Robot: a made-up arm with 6 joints.
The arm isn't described. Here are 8 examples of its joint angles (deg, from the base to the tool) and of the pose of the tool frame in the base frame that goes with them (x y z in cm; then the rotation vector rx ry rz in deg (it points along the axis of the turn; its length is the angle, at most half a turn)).
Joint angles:
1: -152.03 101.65 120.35 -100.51 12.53 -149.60
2: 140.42 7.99 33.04 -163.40 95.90 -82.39
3: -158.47 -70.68 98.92 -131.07 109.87 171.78
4: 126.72 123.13 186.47 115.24 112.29 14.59
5: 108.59 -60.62 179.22 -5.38 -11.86 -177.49
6: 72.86 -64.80 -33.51 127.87 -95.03 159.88
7: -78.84 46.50 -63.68 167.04 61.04 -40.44
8: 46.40 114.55 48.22 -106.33 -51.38 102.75
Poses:
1: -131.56 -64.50 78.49 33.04 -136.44 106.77
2: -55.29 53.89 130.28 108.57 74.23 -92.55
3: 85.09 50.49 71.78 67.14 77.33 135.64
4: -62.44 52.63 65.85 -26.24 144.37 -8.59
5: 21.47 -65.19 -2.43 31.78 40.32 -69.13
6: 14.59 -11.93 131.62 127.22 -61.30 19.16
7: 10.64 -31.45 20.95 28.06 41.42 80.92
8: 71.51 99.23 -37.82 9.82 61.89 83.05
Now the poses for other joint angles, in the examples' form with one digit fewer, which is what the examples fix.
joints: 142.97 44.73 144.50 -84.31 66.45 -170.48
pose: -7.0 30.6 156.1 9.3 -20.8 42.8
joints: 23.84 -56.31 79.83 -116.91 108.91 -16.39
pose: -67.9 -50.5 111.6 -120.5 33.9 -24.7
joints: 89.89 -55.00 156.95 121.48 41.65 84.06
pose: -12.8 -96.4 31.0 -15.0 43.3 -117.6
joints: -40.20 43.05 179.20 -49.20 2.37 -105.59
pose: -14.7 11.5 135.4 38.4 -46.8 122.0
